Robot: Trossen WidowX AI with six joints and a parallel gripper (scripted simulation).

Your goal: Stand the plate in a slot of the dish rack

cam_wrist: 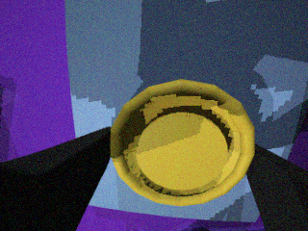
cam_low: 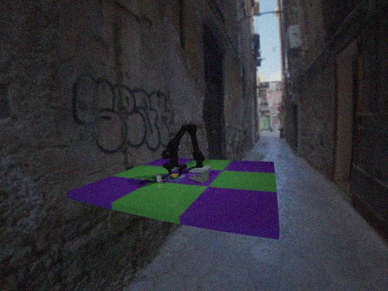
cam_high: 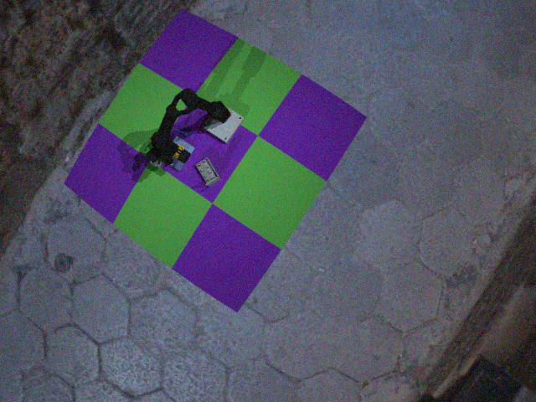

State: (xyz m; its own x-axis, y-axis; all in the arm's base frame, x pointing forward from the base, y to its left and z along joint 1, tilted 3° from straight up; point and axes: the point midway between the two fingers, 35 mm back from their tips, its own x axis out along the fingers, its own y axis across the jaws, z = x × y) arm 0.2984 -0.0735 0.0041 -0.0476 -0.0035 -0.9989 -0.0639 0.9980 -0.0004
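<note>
Right now my gripper tip is 1 cm short of the blue mat and 1 cm above it. From my gripper tip the other things lie so: grey dish rack (2 cm behind, 20 cm to the left, 2 cm above); then yellow plate (1 cm above); then small white cup (12 cm ahead, 6 cm to the right, 2 cm above).
</note>
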